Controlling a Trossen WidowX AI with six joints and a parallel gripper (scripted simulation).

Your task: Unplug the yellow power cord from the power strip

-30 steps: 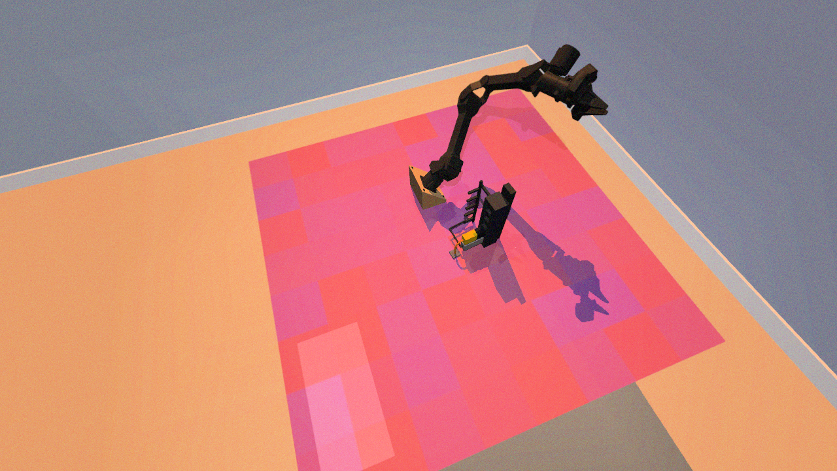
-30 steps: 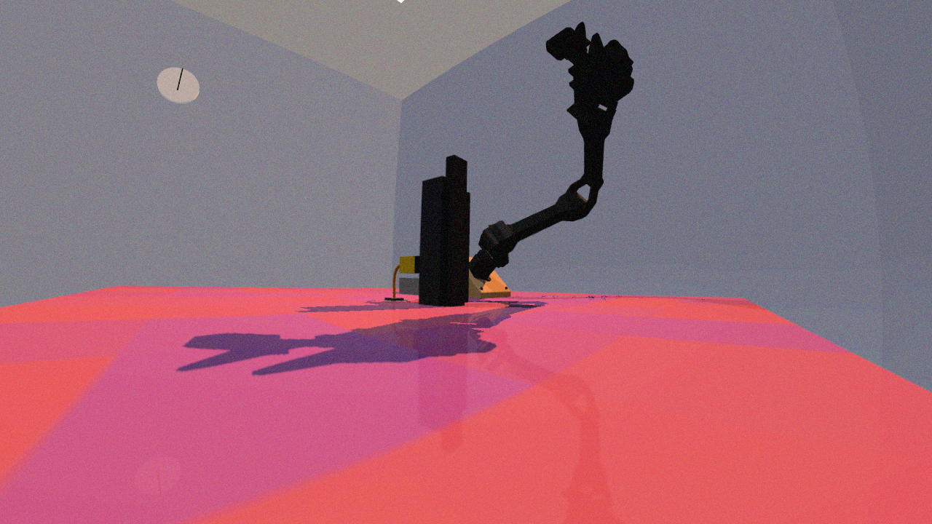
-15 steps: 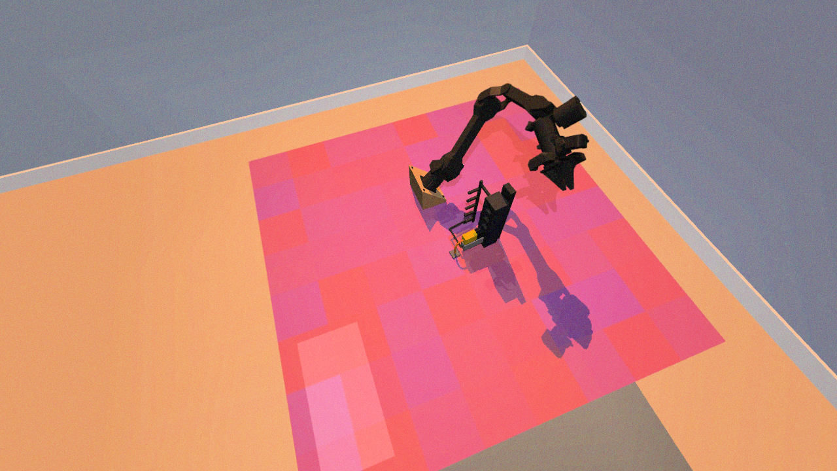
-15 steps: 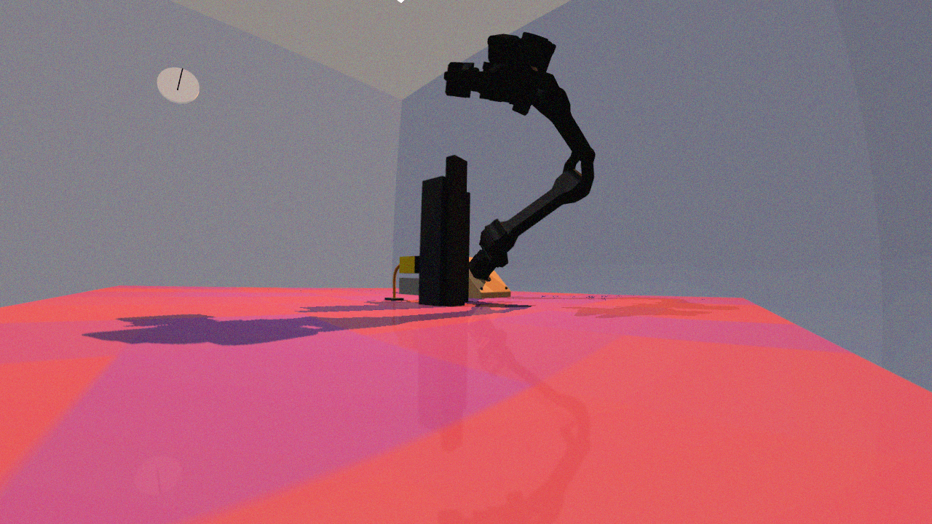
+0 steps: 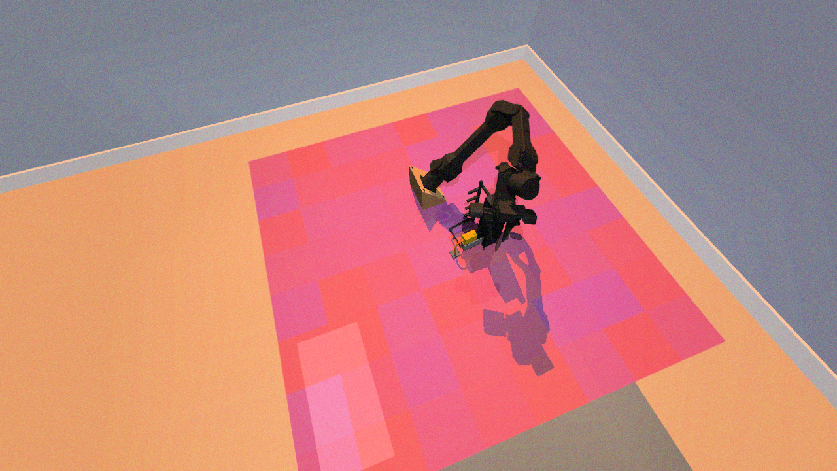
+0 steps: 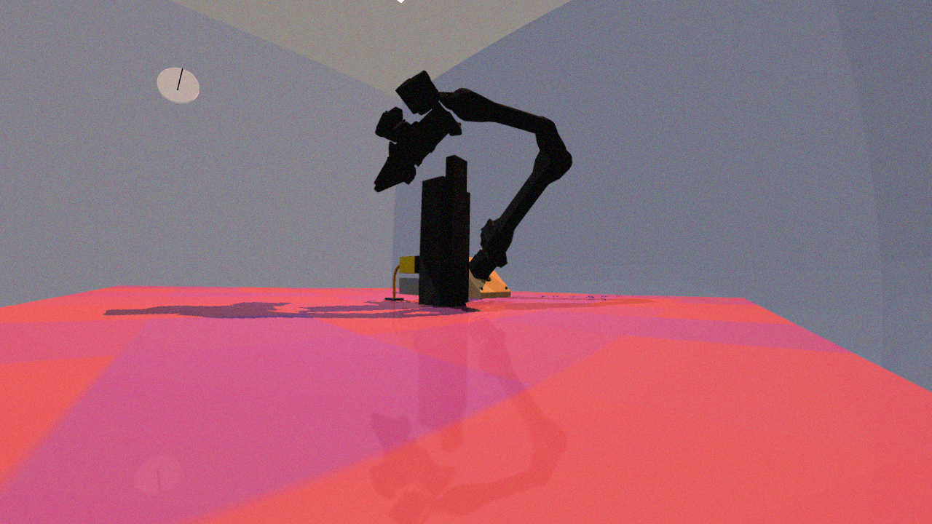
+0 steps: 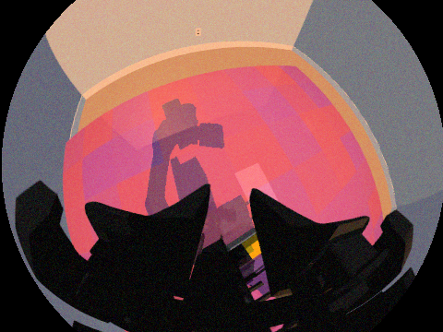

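Now: the yellow plug 13 cm below my gripper tip, 11 cm behind it and 2 cm to the right of it.
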